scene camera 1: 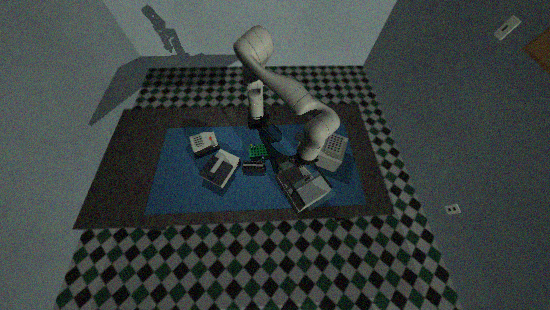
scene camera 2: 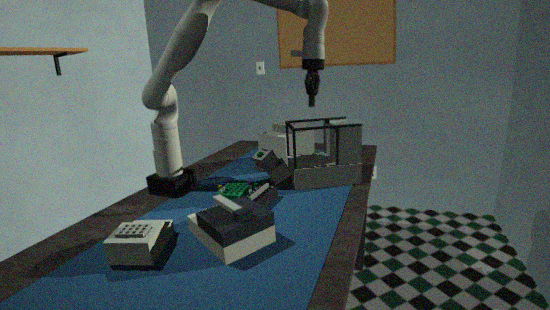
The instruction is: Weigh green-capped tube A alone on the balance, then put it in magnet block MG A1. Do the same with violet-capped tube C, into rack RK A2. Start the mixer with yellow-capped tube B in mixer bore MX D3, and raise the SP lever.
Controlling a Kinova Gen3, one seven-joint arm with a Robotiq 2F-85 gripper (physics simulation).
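Where they show: gripper, fingertip midpoint: (scene camera 1: 299,166) (scene camera 2: 311,106); arm's base, origin of the base link: (scene camera 1: 256,114) (scene camera 2: 170,173).
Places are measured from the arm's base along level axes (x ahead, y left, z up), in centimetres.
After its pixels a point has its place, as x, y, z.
My gripper (scene camera 2: 311,101) {46.0, 25.7, 20.9} is shut and empty. It points straight down and hangs well above the open top of the balance (scene camera 2: 326,175) {52.4, 21.1, -2.0} (scene camera 1: 312,190) {55.2, 32.7, 14.6}, a grey box with a black-framed glass enclosure. In scene camera 1 the arm's wrist hides the fingers. The green rack (scene camera 1: 257,150) {26.4, 2.8, -3.3} (scene camera 2: 234,189) {27.0, 2.3, -3.3} stands near the middle of the blue mat (scene camera 1: 184,192) {55.1, -37.0, -6.3} (scene camera 2: 307,231) {56.9, -8.4, -6.3}, with small coloured tube caps at its edges, too small to tell apart. A dark block (scene camera 1: 253,166) {37.7, 1.5, -2.7} lies just in front of the rack. A white box with a grid of bores (scene camera 1: 333,149) {30.3, 46.3, 10.7} stands behind the balance.
A grey box with a hole grid and a red mark (scene camera 1: 203,142) {24.7, -31.1, -0.2} (scene camera 2: 138,240) {28.3, -36.2, -0.1} stands at the mat's left. A white and dark device (scene camera 1: 219,168) {42.6, -17.8, 2.9} (scene camera 2: 234,231) {47.1, -25.4, 1.0} sits beside it. A small tilted unit with a green button (scene camera 2: 265,155) {23.1, 30.6, 0.1} lies left of the balance. The arm's base (scene camera 2: 168,182) {4.8, -5.8, -0.8} is at the table's back.
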